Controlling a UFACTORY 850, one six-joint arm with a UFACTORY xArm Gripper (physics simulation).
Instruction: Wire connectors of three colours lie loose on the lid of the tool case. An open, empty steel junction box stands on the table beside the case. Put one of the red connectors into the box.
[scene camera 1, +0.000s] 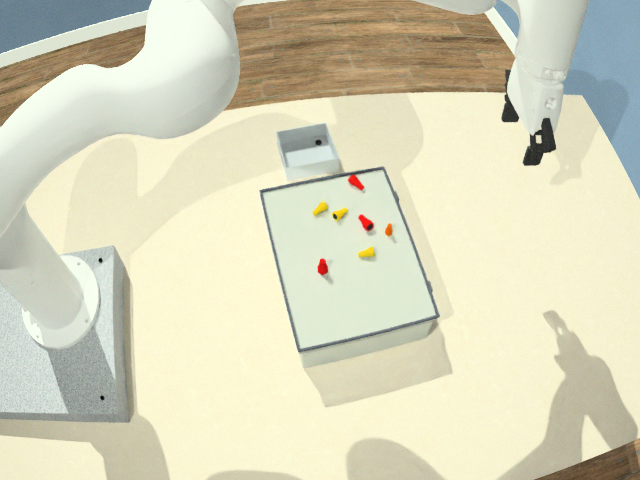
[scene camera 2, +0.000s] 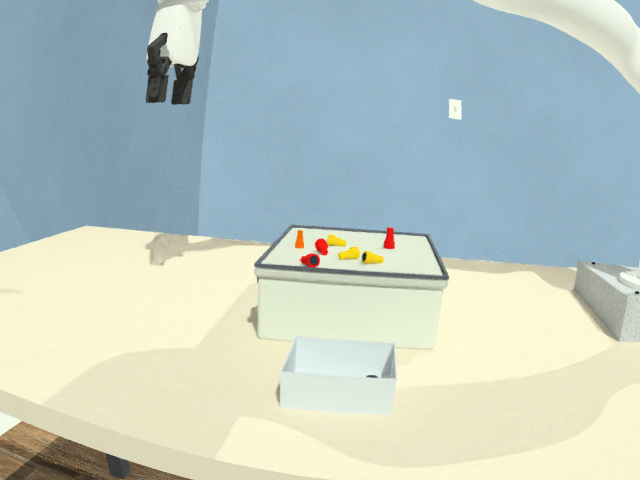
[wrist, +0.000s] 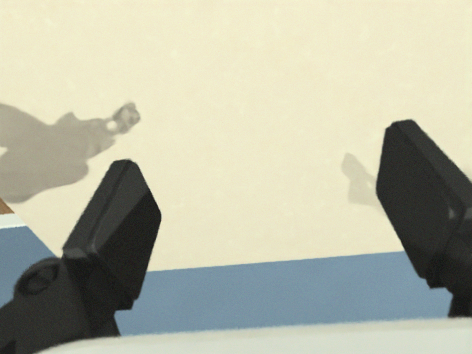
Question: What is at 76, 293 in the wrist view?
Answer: The gripper.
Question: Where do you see the gripper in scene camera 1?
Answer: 520, 141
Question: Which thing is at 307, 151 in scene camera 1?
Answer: A steel junction box.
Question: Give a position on a tool case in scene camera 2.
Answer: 399, 300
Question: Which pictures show the gripper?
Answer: Scene camera 1, scene camera 2 and the wrist view: all of them.
